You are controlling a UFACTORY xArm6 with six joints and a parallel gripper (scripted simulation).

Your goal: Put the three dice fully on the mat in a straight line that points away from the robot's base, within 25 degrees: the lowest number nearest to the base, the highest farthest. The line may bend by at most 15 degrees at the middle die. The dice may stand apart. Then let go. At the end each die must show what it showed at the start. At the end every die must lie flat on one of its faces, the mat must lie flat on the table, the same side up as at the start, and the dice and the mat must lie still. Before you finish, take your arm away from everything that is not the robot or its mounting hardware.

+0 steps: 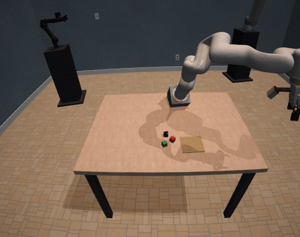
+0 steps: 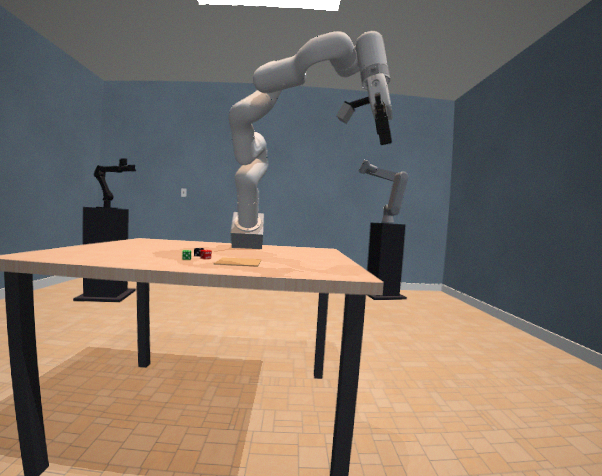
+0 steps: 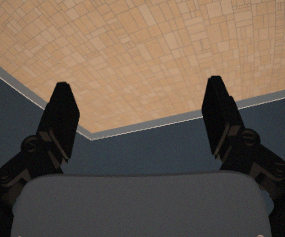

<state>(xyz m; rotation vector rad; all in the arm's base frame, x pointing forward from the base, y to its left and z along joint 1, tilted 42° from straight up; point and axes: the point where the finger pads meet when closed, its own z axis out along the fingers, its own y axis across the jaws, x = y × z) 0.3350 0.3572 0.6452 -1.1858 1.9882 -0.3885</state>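
Now: the green die 540 mm to the right of my hand, 380 mm below it and 300 mm behind it. The rest, counted from my hand: black die: 510 mm to the right, 390 mm behind, 380 mm below; tan mat: 390 mm below, 360 mm to the right, 270 mm behind; red die: 480 mm to the right, 380 mm below, 330 mm behind.
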